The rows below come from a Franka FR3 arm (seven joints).
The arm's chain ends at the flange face. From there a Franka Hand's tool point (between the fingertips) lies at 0.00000 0.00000 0.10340 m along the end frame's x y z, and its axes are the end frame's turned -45 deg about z.
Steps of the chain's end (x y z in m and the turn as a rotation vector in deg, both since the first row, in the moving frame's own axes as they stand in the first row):
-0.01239 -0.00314 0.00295 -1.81 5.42 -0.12
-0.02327 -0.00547 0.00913 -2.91 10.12 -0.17
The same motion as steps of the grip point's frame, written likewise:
-0.00193 -0.00178 0.00244 -5.11 2.55 -0.12
-0.00341 -0.00380 0.00739 -9.21 5.10 -0.17

